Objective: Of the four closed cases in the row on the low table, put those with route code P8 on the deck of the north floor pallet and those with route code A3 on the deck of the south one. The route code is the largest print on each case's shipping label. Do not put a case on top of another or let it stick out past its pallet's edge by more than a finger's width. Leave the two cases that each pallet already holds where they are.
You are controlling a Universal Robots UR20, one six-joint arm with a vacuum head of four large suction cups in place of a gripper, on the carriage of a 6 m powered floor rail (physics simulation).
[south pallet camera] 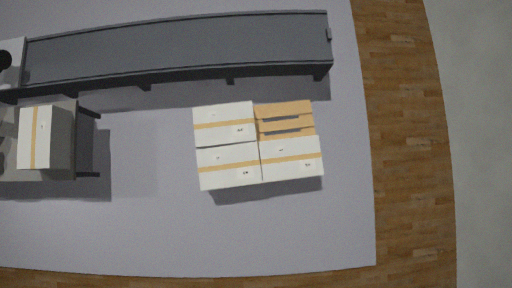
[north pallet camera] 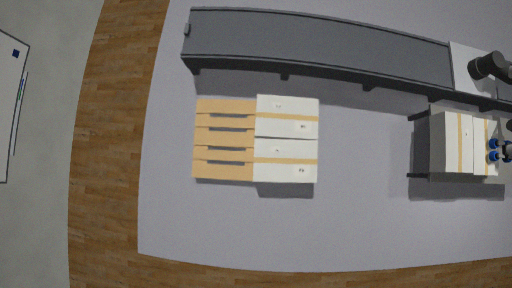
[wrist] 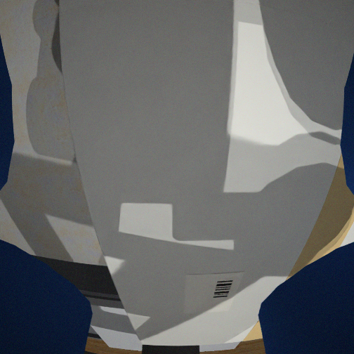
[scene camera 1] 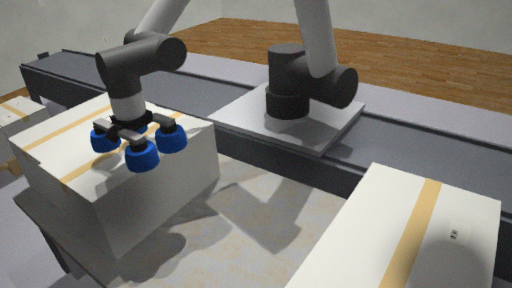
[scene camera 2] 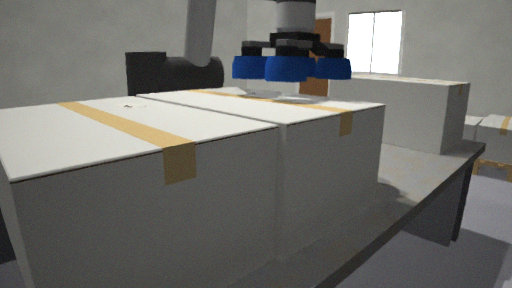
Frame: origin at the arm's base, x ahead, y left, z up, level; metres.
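Where they show: hand, tool point: [north pallet camera: 498,150]; arm's base, link origin: [north pallet camera: 474,70] [scene camera 1: 287,109].
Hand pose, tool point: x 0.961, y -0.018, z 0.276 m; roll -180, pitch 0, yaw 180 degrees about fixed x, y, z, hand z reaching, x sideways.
Observation:
Things, the pixels of their centre, and the offset from my tool point. Level surfaces: height alone.
- second case, body centre: [scene camera 2: 250,146] [scene camera 1: 135,171] [north pallet camera: 476,147] dx -0.034, dy -0.132, dz -0.183 m
- closed case, body centre: [scene camera 2: 108,179] [scene camera 1: 89,145] [north pallet camera: 451,143] dx -0.047, dy -0.514, dz -0.185 m
- third case, body centre: [scene camera 1: 396,283] [scene camera 2: 396,107] [south pallet camera: 44,139] dx -0.054, dy +0.886, dz -0.171 m
- low table, surface height: dz -0.316 m
My suction head [scene camera 1: 137,142] [scene camera 2: 291,69] [north pallet camera: 501,150] is open; its blue cups hang a little above the second case [scene camera 1: 165,205] [scene camera 2: 330,170] [north pallet camera: 478,150] [wrist: 150,125], with a gap showing in scene camera 2. In the wrist view that case bears a barcode; no route code shows. Close beside it, at the north end, stands another closed case [scene camera 1: 45,127] [scene camera 2: 125,200] [north pallet camera: 446,145]. A third case [scene camera 1: 390,220] [scene camera 2: 400,105] [south pallet camera: 42,145] stands apart at the table's south end. The north pallet [north pallet camera: 225,120] holds two cases. The south pallet [south pallet camera: 284,106] holds three cases; their print is blurred.
The low table [scene camera 1: 320,220] [scene camera 2: 415,165] runs beside the floor rail [scene camera 1: 435,145] [north pallet camera: 320,42] [south pallet camera: 175,45]. The arm's base stands on the carriage plate [scene camera 1: 235,117]. Bare deck shows on the north pallet's left half and at the south pallet's top right corner.

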